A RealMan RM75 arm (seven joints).
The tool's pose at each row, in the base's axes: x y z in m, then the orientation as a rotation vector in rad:
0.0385, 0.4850, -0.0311, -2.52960, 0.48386, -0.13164
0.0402, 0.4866, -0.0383, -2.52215, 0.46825, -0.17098
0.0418, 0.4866, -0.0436, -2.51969, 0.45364, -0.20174
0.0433, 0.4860, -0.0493, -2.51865, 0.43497, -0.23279
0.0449, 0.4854, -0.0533, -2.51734, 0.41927, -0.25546
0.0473, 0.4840, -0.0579, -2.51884, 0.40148, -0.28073
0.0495, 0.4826, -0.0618, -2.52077, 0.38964, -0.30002
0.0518, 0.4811, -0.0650, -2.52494, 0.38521, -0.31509
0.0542, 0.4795, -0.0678, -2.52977, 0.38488, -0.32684
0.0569, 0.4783, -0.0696, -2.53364, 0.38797, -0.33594
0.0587, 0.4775, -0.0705, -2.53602, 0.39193, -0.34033
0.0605, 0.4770, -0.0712, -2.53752, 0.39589, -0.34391
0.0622, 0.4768, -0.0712, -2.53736, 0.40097, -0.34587
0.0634, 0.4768, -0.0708, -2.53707, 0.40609, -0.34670
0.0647, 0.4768, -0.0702, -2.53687, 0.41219, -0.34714
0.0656, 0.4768, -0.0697, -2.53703, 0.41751, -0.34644
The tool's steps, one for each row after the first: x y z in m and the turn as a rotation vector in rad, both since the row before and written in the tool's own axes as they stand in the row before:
0.0010, 0.0021, 0.0072, 0.01354, 0.02354, -0.01781
0.0014, 0.0025, 0.0048, 0.00740, 0.01827, -0.01627
0.0014, 0.0032, 0.0048, 0.00646, 0.01772, -0.01946
0.0014, 0.0023, 0.0034, 0.00540, 0.01247, -0.01557
0.0023, 0.0031, 0.0037, 0.00293, 0.01405, -0.01816
0.0021, 0.0028, 0.0031, 0.00094, 0.01118, -0.01282
0.0022, 0.0025, 0.0025, -0.00292, 0.00993, -0.00722
0.0024, 0.0024, 0.0022, -0.00450, 0.00848, -0.00380
0.0026, 0.0014, 0.0017, -0.00433, 0.00731, -0.00067
0.0018, 0.0008, 0.0009, -0.00312, 0.00408, 0.00126
0.0017, 0.0004, 0.0009, -0.00228, 0.00348, 0.00162
0.0016, -0.0002, 0.0005, -0.00093, 0.00252, 0.00308
0.0012, -0.0005, 0.0001, -0.00083, 0.00172, 0.00338
0.0013, -0.0006, -0.0001, -0.00114, 0.00166, 0.00411
0.0009, -0.0005, -0.0001, -0.00133, 0.00068, 0.00374

